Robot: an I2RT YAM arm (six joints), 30 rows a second.
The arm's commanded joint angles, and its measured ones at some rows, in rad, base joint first. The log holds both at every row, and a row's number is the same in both.
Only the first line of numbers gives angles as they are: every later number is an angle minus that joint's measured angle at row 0.
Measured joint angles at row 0:
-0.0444 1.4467 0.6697 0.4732 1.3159 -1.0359
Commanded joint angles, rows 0 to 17:
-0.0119 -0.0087 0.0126 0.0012 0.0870 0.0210
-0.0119 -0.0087 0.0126 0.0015 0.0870 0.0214
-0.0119 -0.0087 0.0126 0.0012 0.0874 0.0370
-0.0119 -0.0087 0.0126 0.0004 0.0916 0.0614
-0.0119 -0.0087 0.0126 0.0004 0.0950 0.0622
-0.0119 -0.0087 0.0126 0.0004 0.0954 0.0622
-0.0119 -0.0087 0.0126 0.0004 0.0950 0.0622
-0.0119 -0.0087 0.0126 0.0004 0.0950 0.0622
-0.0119 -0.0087 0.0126 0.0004 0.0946 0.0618
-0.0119 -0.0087 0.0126 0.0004 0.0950 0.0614
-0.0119 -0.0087 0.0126 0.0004 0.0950 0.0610
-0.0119 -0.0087 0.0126 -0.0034 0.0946 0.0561
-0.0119 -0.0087 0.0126 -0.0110 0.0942 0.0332
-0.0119 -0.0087 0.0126 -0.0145 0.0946 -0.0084
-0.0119 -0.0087 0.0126 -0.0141 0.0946 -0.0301
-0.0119 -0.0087 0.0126 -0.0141 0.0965 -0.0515
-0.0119 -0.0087 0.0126 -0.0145 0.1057 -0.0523
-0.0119 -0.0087 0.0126 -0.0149 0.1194 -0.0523
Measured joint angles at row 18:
0.0068 0.0000 0.0034 -0.0091 -0.0156 -0.0267
